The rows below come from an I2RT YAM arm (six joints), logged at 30 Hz.
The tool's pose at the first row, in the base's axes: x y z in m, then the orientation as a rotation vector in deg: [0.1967, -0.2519, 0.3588, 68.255, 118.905, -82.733]
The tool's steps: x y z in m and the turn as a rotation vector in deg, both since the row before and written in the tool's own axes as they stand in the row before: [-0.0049, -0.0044, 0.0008, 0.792, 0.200, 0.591]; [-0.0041, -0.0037, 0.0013, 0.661, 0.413, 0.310]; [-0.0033, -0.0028, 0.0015, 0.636, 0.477, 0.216]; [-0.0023, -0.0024, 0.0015, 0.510, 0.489, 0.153]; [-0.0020, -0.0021, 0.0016, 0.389, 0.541, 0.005]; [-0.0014, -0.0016, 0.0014, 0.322, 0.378, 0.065]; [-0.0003, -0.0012, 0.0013, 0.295, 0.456, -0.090]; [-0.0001, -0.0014, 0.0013, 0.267, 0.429, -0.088]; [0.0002, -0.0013, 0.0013, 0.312, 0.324, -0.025]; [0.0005, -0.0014, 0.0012, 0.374, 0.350, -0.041]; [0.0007, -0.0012, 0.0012, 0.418, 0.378, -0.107]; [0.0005, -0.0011, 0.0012, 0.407, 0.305, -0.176]
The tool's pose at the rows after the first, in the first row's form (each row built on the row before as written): [0.1960, -0.2553, 0.3644, 69.263, 118.127, -83.359]; [0.1952, -0.2587, 0.3689, 70.184, 117.795, -83.883]; [0.1946, -0.2618, 0.3722, 71.078, 117.595, -84.397]; [0.1937, -0.2644, 0.3746, 71.884, 117.517, -84.782]; [0.1928, -0.2669, 0.3766, 72.572, 117.664, -85.068]; [0.1920, -0.2689, 0.3779, 73.125, 117.683, -85.302]; [0.1909, -0.2703, 0.3783, 73.616, 117.908, -85.543]; [0.1895, -0.2716, 0.3787, 74.072, 118.127, -85.758]; [0.1880, -0.2727, 0.3788, 74.493, 118.198, -86.037]; [0.1863, -0.2736, 0.3788, 74.950, 118.269, -86.389]; [0.1846, -0.2743, 0.3786, 75.397, 118.397, -86.813]; [0.1831, -0.2751, 0.3785, 75.707, 118.551, -87.279]
